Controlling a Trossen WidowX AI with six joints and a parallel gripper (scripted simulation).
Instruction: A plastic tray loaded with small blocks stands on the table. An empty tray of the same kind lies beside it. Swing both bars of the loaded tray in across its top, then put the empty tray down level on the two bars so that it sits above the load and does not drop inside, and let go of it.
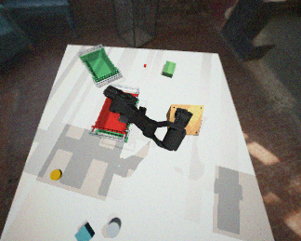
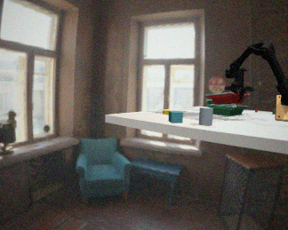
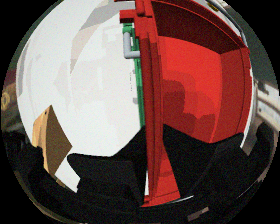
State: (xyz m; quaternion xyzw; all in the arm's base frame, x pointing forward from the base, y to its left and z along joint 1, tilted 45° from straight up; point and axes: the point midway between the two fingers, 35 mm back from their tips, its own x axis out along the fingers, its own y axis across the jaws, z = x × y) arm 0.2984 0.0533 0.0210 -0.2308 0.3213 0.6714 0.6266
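My gripper tip is now 7 cm short of the red tray, 3 cm below it and 1 cm to the left of it. Round my gripper tip: yellow disc 36 cm to the left, 32 cm ahead, 8 cm below; green block 46 cm to the right, 22 cm behind, 7 cm below; grey cylinder 53 cm to the left, 6 cm below, 3 cm behind.
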